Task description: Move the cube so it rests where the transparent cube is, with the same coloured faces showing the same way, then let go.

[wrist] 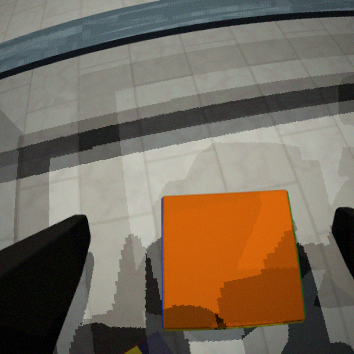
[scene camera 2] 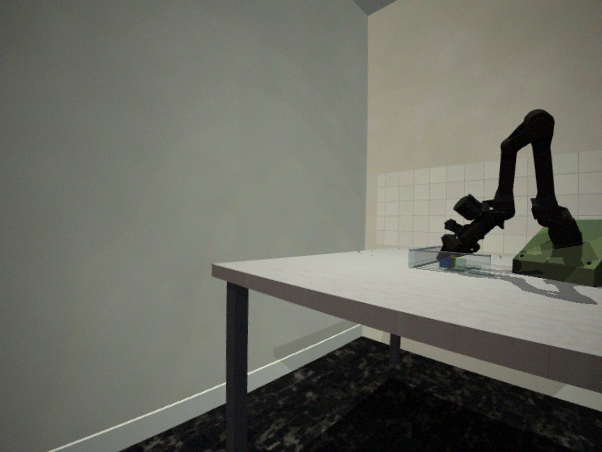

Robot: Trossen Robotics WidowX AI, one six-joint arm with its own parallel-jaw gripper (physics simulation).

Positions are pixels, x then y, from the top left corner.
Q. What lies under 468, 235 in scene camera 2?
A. My gripper.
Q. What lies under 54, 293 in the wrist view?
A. My gripper.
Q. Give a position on a solid cube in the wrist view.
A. At 229, 259
